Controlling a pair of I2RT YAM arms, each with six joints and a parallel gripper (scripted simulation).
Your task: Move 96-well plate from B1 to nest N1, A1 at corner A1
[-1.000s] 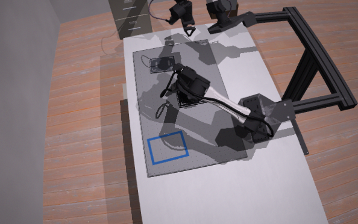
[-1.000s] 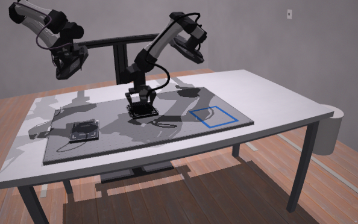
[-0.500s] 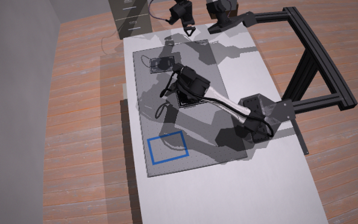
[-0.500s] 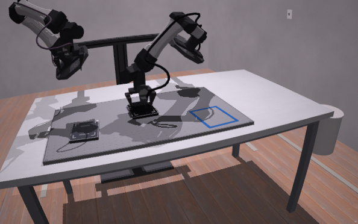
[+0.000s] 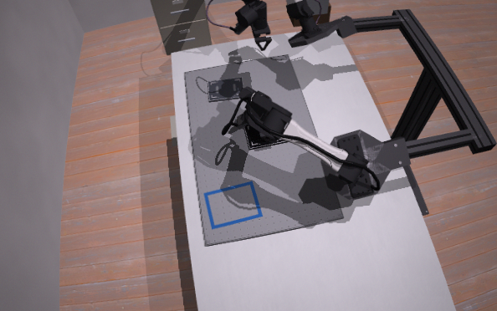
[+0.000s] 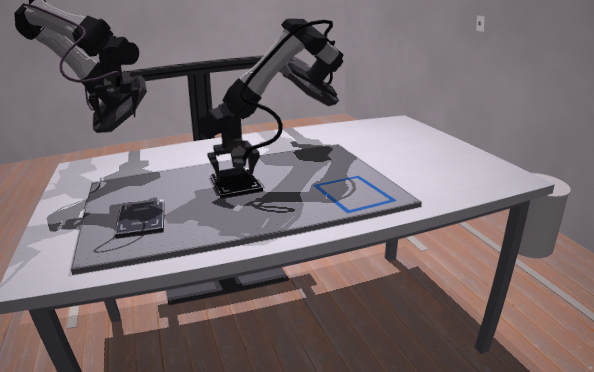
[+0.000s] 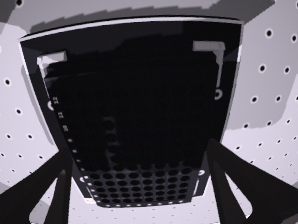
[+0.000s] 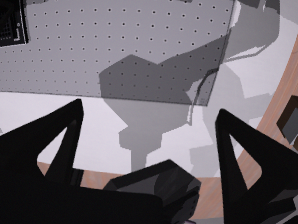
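Note:
My left gripper is now 1 cm above the black 96-well plate. From my left hand the other things lie so: nest N1: 14 cm ahead, 27 cm to the right, 2 cm below.
Now: the black 96-well plate 31 cm to the left of my right hand, 22 cm below it and 3 cm ahead of it. Also, from my right hand: nest N1: 23 cm below, 17 cm ahead, 4 cm to the left.

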